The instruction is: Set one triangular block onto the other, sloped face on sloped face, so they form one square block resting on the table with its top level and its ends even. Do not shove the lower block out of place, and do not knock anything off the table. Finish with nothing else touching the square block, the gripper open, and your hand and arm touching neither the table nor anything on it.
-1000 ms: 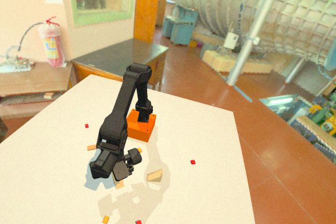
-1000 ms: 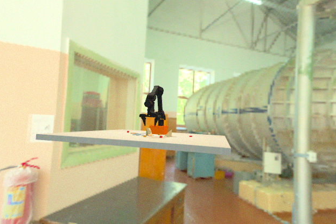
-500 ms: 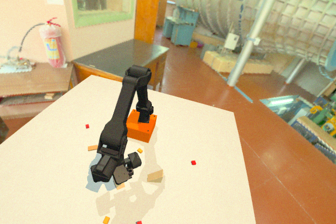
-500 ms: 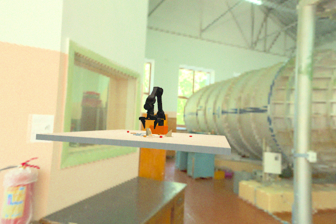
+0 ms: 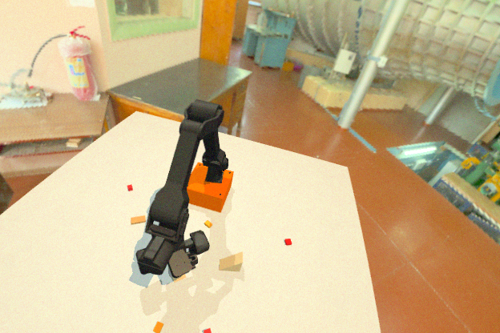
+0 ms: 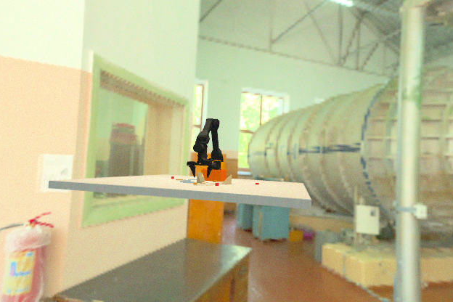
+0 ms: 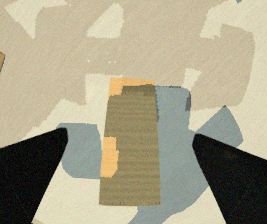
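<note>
My gripper tip is now 2 cm above the tan triangular block, 1 cm to the left of it and 1 cm past it.
</note>
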